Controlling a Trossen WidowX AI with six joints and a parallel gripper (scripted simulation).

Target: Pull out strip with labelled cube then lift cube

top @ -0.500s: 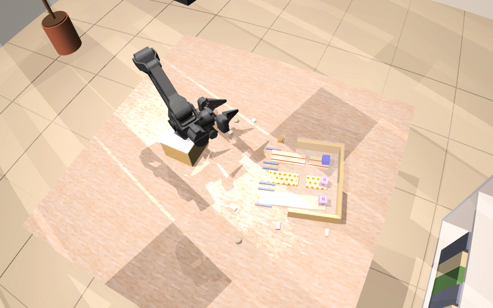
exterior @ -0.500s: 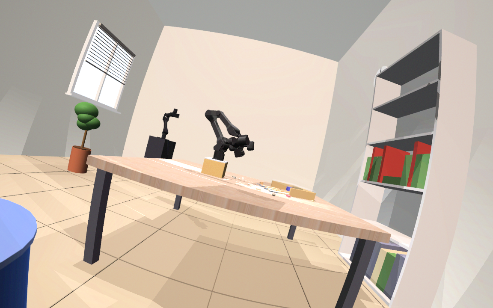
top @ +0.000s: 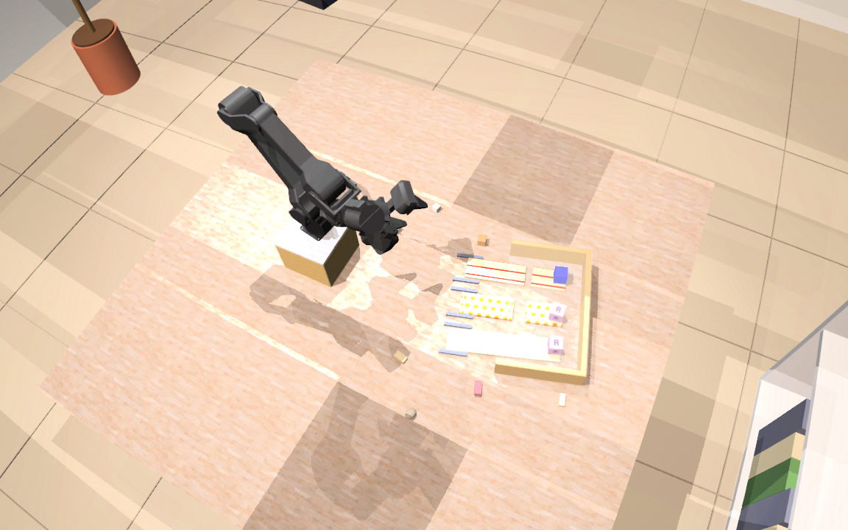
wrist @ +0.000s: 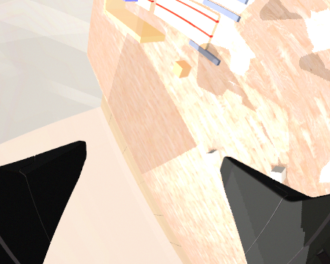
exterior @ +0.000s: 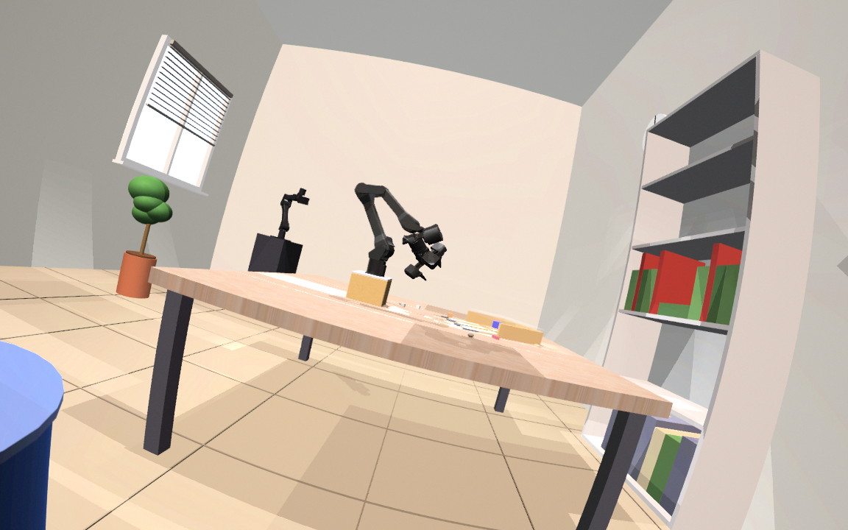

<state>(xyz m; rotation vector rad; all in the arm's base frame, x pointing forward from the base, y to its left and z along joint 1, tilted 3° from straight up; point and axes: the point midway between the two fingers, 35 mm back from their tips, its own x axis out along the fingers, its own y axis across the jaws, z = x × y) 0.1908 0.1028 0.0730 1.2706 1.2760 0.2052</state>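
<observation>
Right now the pink block is 31 cm ahead of my gripper tip, 20 cm to the right of it and 16 cm below it. From my gripper tip the other things lie so: tan cube 16 cm below, 12 cm to the left, 10 cm ahead.
</observation>
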